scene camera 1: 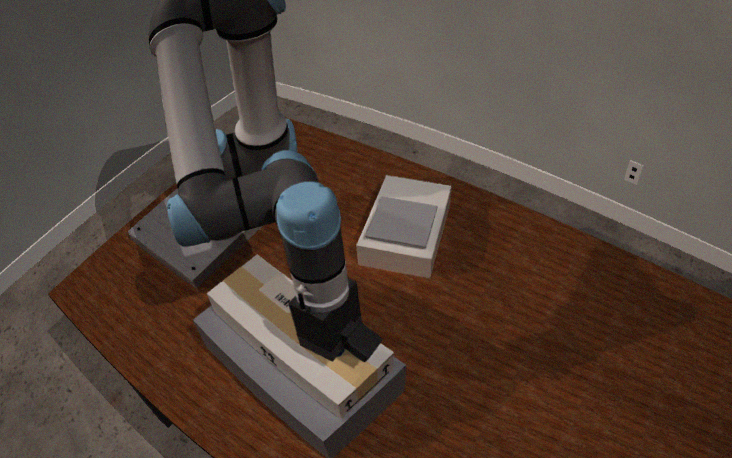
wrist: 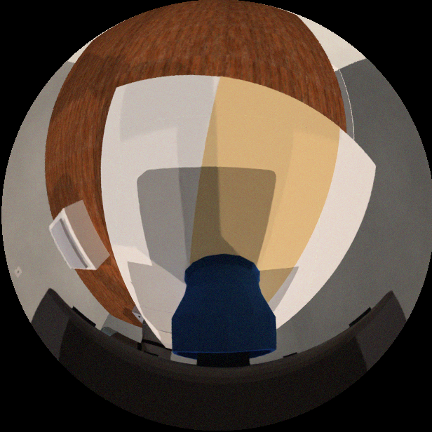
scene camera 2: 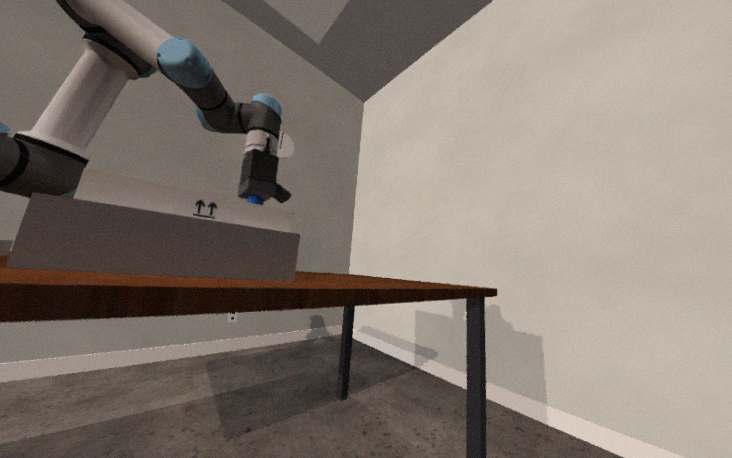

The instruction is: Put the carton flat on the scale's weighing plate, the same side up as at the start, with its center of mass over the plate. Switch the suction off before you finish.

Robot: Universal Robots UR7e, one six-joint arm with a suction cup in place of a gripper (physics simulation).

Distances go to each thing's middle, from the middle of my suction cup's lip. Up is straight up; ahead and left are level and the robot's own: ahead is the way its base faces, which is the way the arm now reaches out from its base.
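Labels:
The white scale [scene camera 1: 402, 234] is 420 mm to the left of my suction cup, 100 mm behind it and 130 mm below it. Then there is the large grey block [scene camera 2: 56, 233], which is 120 mm below my suction cup and 100 mm behind it. As for the long white carton [scene camera 1: 253, 300], my suction cup is now 40 mm above it, 90 mm past it and 10 mm to the right of it.

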